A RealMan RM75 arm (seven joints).
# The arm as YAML. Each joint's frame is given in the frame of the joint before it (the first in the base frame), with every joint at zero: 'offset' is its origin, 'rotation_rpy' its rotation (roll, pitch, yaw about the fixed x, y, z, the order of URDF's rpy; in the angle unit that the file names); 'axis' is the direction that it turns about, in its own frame. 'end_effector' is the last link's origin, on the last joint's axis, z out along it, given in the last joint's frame.
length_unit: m
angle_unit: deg
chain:
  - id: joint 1
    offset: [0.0, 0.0, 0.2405]
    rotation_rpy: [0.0, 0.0, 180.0]
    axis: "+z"
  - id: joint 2
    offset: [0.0, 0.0, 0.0]
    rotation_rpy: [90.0, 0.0, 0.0]
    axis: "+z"
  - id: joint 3
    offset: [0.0, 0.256, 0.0]
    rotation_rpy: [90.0, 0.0, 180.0]
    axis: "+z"
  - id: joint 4
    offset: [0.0, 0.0, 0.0]
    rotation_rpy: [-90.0, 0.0, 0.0]
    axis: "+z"
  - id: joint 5
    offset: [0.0, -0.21, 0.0]
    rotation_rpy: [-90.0, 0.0, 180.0]
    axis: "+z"
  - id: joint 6
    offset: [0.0, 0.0, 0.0]
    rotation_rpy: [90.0, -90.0, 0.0]
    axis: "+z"
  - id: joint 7
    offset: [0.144, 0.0, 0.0]
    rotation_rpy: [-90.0, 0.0, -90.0]
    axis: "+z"
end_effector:
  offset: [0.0, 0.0, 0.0]
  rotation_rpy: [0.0, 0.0, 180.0]
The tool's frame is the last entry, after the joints.
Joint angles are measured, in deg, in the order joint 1, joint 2, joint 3, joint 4, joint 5, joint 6, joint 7. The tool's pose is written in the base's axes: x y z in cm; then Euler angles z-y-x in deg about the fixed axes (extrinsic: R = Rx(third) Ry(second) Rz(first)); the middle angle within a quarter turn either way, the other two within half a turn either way. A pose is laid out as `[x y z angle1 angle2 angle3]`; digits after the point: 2 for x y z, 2 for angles.
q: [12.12, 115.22, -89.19, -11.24, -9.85, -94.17, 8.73]
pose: [32.86 25.26 3.98 32.50 -29.86 -91.99]
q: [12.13, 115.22, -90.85, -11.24, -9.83, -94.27, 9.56]
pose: [32.64 25.14 3.53 32.96 -30.64 -93.60]
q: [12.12, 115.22, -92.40, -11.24, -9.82, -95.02, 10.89]
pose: [32.31 24.93 3.18 34.08 -31.95 -94.82]
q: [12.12, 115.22, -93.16, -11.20, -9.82, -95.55, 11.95]
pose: [32.13 24.80 3.03 35.06 -32.72 -95.37]
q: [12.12, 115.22, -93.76, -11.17, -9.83, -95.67, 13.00]
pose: [32.05 24.73 2.87 35.97 -33.05 -95.96]
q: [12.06, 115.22, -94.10, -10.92, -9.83, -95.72, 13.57]
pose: [32.11 24.60 2.75 36.45 -32.94 -96.40]
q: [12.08, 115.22, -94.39, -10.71, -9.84, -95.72, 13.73]
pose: [32.14 24.54 2.65 36.50 -32.89 -96.80]
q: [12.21, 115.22, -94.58, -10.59, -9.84, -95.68, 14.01]
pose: [32.11 24.57 2.58 36.69 -32.95 -97.08]
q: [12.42, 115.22, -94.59, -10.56, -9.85, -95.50, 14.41]
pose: [32.07 24.70 2.55 37.01 -32.97 -97.21]
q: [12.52, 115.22, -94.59, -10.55, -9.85, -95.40, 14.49]
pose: [32.05 24.77 2.54 37.05 -32.97 -97.27]
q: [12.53, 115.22, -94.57, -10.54, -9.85, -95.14, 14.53]
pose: [32.10 24.80 2.51 37.03 -32.72 -97.38]
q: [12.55, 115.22, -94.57, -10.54, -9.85, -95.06, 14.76]
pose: [32.11 24.82 2.50 37.23 -32.67 -97.41]
